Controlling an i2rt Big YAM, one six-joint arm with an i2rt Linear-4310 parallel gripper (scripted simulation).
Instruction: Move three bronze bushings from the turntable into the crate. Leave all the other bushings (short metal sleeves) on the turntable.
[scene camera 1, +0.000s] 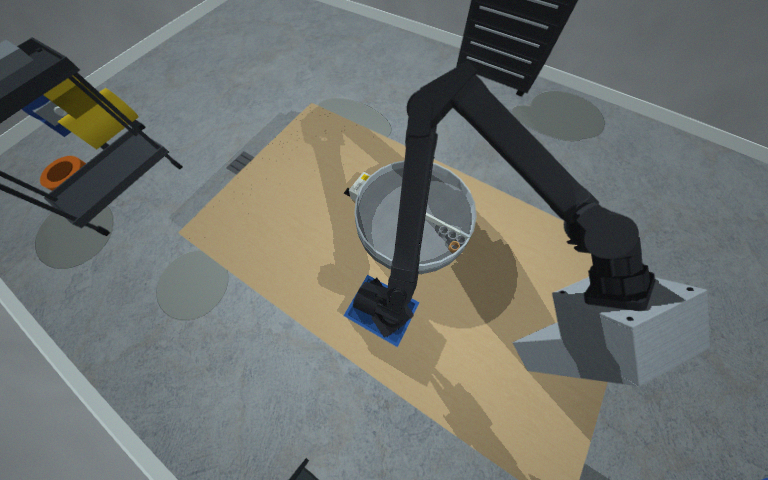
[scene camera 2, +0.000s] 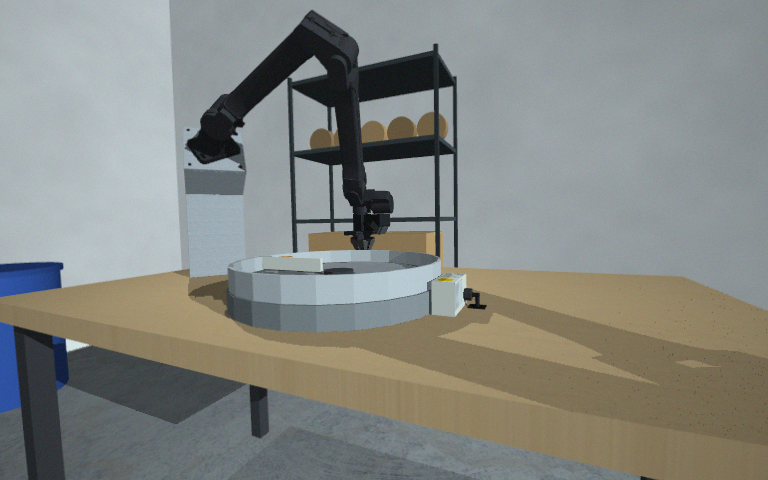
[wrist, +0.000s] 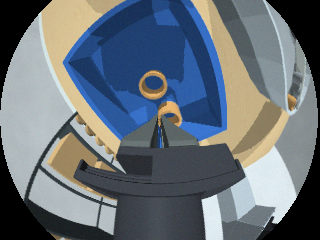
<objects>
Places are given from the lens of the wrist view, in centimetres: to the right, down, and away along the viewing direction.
my gripper (wrist: 159, 118): 0, 0, 13
blue crate (wrist: 106, 63): -7, -8, 11
</objects>
